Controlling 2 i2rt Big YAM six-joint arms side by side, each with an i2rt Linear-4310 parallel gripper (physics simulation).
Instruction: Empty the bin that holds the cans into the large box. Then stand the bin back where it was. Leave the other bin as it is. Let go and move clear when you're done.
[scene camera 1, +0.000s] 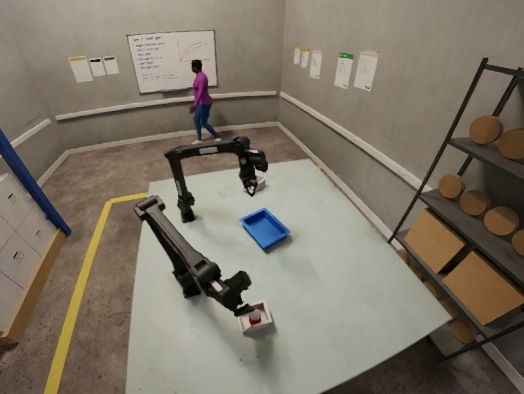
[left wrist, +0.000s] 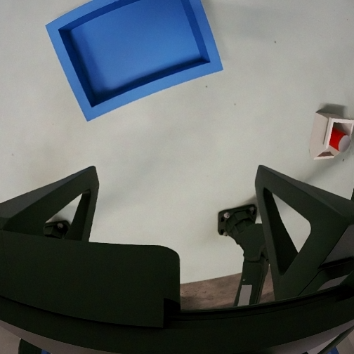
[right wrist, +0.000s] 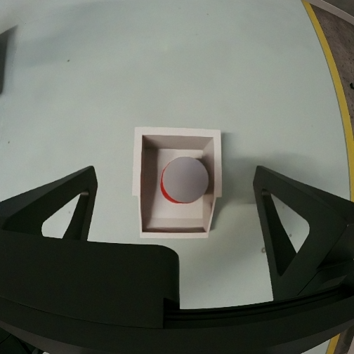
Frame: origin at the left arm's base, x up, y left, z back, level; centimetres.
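Where they show: left gripper, fingertip midpoint: (scene camera 1: 249, 191); right gripper, fingertip midpoint: (scene camera 1: 250, 299); left arm's base, origin of the base link: (scene camera 1: 187, 216); right arm's base, origin of the base link: (scene camera 1: 190, 286).
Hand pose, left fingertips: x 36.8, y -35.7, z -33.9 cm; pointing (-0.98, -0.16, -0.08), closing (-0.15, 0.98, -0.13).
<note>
Each offset is from my left fingertips to the top centre of the thing. "*": to the spot under its first point. Level surfaces: height alone.
The bin with a can is a small white bin @[* dx -29.2, dy -49.9, dz +11.3 cm] (scene camera 1: 269, 314) (left wrist: 321, 136) (right wrist: 177, 132), upright on the table. A red can @[dx -27.5, dy -47.9, dz +17.4 cm] (scene camera 1: 255, 318) (left wrist: 341, 140) (right wrist: 185, 180) with a pale top stands in it. My right gripper (scene camera 1: 245, 311) (right wrist: 175, 174) is open over this bin; in the right wrist view its fingers show on either side, with gaps to the walls. My left gripper (scene camera 1: 251, 192) (left wrist: 176, 174) is open and empty, in front of the other white bin @[dx -29.2, dy +47.6, dz -22.2 cm] (scene camera 1: 261, 183), which it partly hides. The large blue box @[dx -30.5, dy +1.5, dz -9.8 cm] (scene camera 1: 278, 239) (left wrist: 155, 89) stands mid-table, empty.
The pale green table @[dx -36.8 cm] (scene camera 1: 340, 280) bears both arms' bases at its left side. A dark shelf rack (scene camera 1: 468, 103) with cartons stands beyond its right edge. A person (scene camera 1: 201, 92) walks by the whiteboard (scene camera 1: 172, 42) at the back.
</note>
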